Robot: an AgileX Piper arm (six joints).
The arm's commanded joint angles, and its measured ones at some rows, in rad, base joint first. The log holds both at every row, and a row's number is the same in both.
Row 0, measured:
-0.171, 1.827, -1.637, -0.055, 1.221, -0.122
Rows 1 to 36, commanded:
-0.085, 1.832, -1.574, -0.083, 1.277, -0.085
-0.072, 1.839, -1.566, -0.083, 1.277, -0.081
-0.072, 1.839, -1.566, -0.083, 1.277, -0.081
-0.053, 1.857, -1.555, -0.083, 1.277, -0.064
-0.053, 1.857, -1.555, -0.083, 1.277, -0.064
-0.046, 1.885, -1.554, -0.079, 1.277, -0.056
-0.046, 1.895, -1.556, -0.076, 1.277, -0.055
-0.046, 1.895, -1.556, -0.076, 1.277, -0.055
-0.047, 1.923, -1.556, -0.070, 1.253, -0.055
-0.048, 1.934, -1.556, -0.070, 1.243, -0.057
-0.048, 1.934, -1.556, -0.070, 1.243, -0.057
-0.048, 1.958, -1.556, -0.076, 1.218, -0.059
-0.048, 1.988, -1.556, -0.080, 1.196, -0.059
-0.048, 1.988, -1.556, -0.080, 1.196, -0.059
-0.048, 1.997, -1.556, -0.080, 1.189, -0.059
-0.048, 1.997, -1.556, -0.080, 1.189, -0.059
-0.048, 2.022, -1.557, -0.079, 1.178, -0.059
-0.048, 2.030, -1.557, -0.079, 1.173, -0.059
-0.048, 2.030, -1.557, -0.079, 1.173, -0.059
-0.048, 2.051, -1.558, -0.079, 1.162, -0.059
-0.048, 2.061, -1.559, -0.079, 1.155, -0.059
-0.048, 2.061, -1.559, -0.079, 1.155, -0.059
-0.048, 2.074, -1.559, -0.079, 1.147, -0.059
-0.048, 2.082, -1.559, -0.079, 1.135, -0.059
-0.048, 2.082, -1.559, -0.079, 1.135, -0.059
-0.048, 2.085, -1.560, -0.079, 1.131, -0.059
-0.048, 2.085, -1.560, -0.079, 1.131, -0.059
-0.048, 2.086, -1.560, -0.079, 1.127, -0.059
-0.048, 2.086, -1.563, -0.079, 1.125, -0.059
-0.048, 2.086, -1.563, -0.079, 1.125, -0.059
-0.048, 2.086, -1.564, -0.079, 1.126, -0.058
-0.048, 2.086, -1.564, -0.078, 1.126, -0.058
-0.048, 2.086, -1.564, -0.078, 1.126, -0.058
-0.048, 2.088, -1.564, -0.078, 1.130, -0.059
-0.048, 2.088, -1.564, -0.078, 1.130, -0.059
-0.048, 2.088, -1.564, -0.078, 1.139, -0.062
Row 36, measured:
-0.047, 2.083, -1.561, -0.073, 1.127, -0.061
